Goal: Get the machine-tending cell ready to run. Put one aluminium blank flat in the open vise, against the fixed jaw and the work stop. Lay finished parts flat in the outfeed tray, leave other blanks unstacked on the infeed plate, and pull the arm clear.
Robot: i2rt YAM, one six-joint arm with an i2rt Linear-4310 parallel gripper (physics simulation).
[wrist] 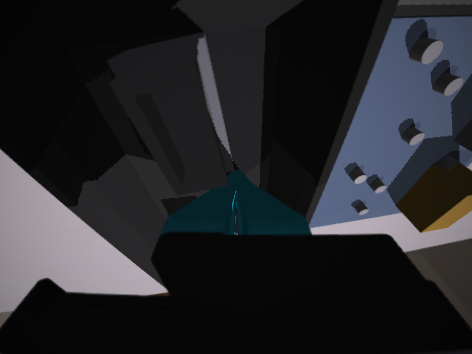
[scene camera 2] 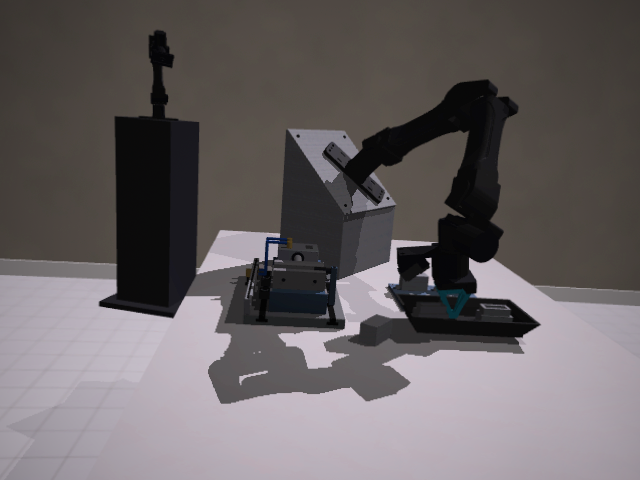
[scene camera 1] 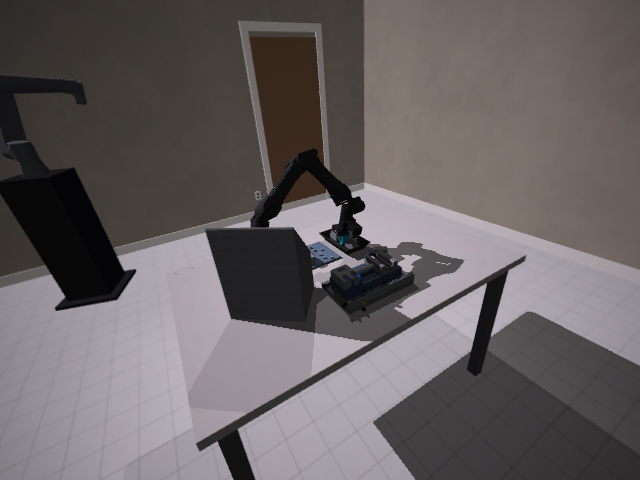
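Where they show: gripper, fingertip midpoint: (wrist: 236,177) (scene camera 2: 453,317) (scene camera 1: 341,244); arm's base at its link origin: (scene camera 2: 353,173) (scene camera 1: 258,242).
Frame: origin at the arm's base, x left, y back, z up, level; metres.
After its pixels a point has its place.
My gripper (scene camera 1: 341,242) @(y -0.368, x 0.296, z -0.230 m) (scene camera 2: 453,316) @(y -0.368, x 0.296, z -0.230 m) (wrist: 236,177) @(y -0.368, x 0.296, z -0.230 m) points down, shut and empty, with its teal fingertips low inside the black outfeed tray (scene camera 2: 480,329) @(y -0.432, x 0.345, z -0.221 m) (wrist: 351,112) @(y -0.341, x 0.226, z -0.201 m). In scene camera 2, a pale finished part (scene camera 2: 494,311) @(y -0.374, x 0.370, z -0.202 m) with a rectangular recess lies in the tray right of the fingers. Another part (scene camera 2: 431,310) @(y -0.419, x 0.254, z -0.204 m) lies in shadow left of them. The vise (scene camera 1: 361,276) @(y -0.349, x -0.049, z -0.185 m) (scene camera 2: 298,301) @(y -0.498, x 0.011, z -0.200 m) stands apart from the gripper; whether its jaws hold a blank cannot be told. The blue infeed plate (scene camera 1: 325,249) @(y -0.284, x 0.283, z -0.235 m) (wrist: 367,125) @(y -0.289, x 0.240, z -0.235 m) carries a pale blank (scene camera 2: 413,282) @(y -0.208, x 0.200, z -0.214 m) and an orange block (wrist: 432,197) @(y -0.180, x 0.281, z -0.215 m).
A grey block (scene camera 2: 375,330) @(y -0.546, x 0.167, z -0.213 m) sits on the table between the vise and the tray. The slanted arm pedestal (scene camera 1: 258,273) @(y 0.009, x -0.115, z -0.050 m) (scene camera 2: 312,206) @(y -0.145, x -0.069, z -0.075 m) stands behind the vise. Blue tubes (scene camera 2: 266,255) @(y -0.324, x -0.119, z -0.167 m) rise beside the vise. Short pegs (wrist: 412,136) @(y -0.254, x 0.237, z -0.228 m) stand on the infeed plate. A second arm stands on a black column (scene camera 1: 62,237) (scene camera 2: 155,211).
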